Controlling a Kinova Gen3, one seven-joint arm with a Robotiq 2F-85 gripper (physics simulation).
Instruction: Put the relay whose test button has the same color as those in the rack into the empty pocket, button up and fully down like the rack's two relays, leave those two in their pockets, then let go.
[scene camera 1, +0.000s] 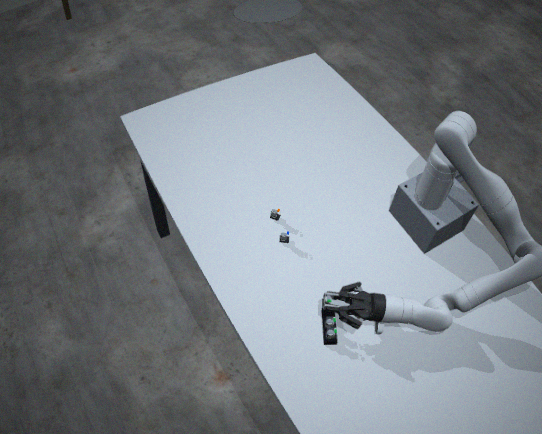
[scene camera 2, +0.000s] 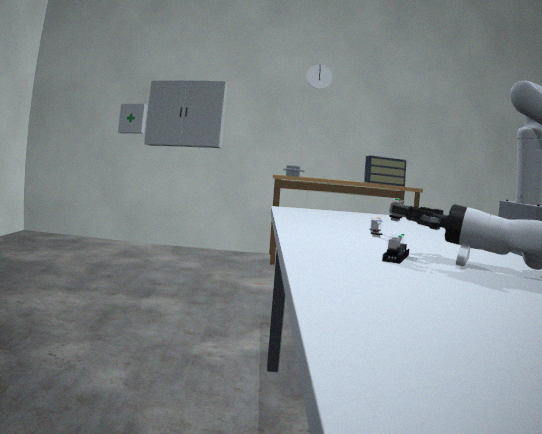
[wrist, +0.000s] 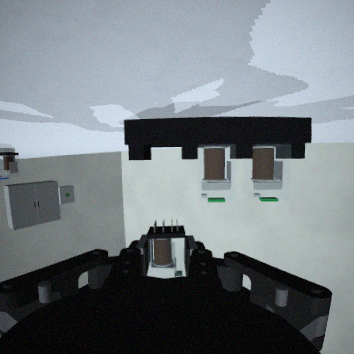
Note:
I see my gripper (scene camera 1: 323, 300) and a black rack (wrist: 140, 134).
My gripper is seen too in scene camera 2 (scene camera 2: 392, 207) and in the wrist view (wrist: 167, 246).

